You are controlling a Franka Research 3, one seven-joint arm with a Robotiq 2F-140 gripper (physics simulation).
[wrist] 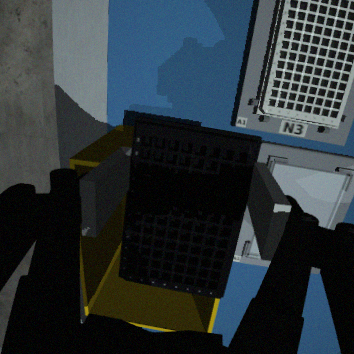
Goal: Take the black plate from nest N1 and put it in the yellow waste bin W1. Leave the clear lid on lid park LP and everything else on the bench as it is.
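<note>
The black plate (187,200) is a dark rectangular grid of wells, held between the two fingers in the middle of the wrist view. My gripper (189,174) is shut on its two long sides. Parts of the yellow waste bin (95,150) show behind and around the plate, at its left and below it. The plate covers much of the bin's opening, and its height relative to the rim is hard to tell. Nest N1 cannot be made out. A grey holder with a pale, clear-looking rectangle (310,192) is at the right, partly behind the right finger; whether it is lid park LP cannot be told.
A white gridded plate (310,65) sits on the grey nest N3 (330,136) at the upper right. The blue bench surface (135,50) lies under these things. A pale strip (80,50) and a grey mottled surface (25,100) run along the left side.
</note>
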